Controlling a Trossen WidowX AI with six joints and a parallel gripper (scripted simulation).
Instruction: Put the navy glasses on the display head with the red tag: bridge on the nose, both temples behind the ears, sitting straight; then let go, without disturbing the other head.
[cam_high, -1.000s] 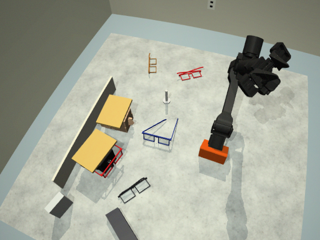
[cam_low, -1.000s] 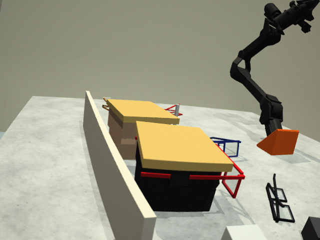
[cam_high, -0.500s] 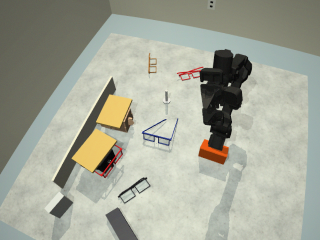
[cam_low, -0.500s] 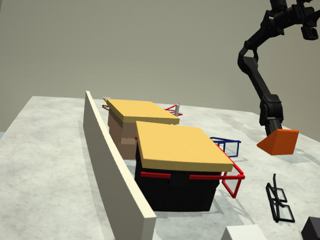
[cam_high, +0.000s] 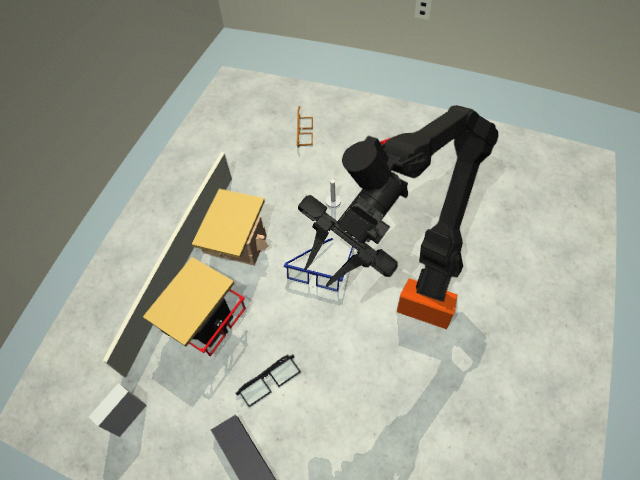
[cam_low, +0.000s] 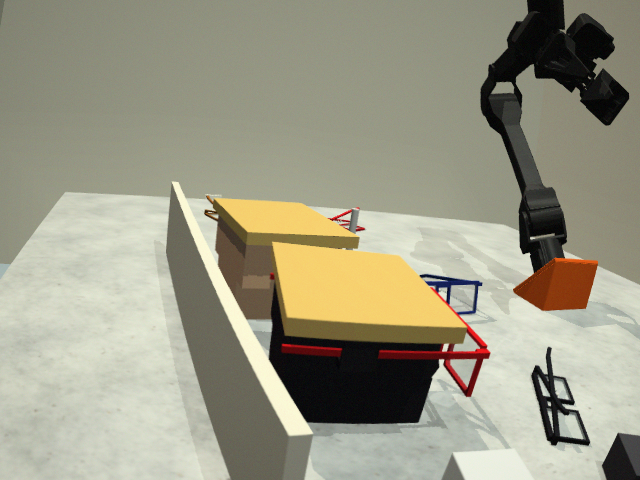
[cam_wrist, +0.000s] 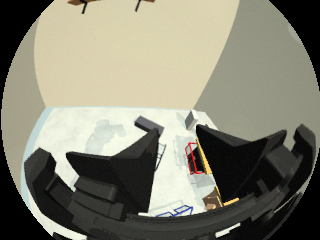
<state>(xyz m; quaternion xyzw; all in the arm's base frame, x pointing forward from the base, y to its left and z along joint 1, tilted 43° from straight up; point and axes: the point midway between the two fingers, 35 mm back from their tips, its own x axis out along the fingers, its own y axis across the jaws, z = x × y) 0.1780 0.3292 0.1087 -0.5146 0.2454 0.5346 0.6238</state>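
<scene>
Now: gripper tip 130 mm short of the grey post, 390 mm to the left of it and 310 mm above it. Also, from my gripper tip: black head 270 mm ahead, 40 mm to the left, 280 mm below; then dark block 60 mm ahead, 280 mm to the left, 320 mm below; then tan head 280 mm ahead, 180 mm to the right, 280 mm below.
</scene>
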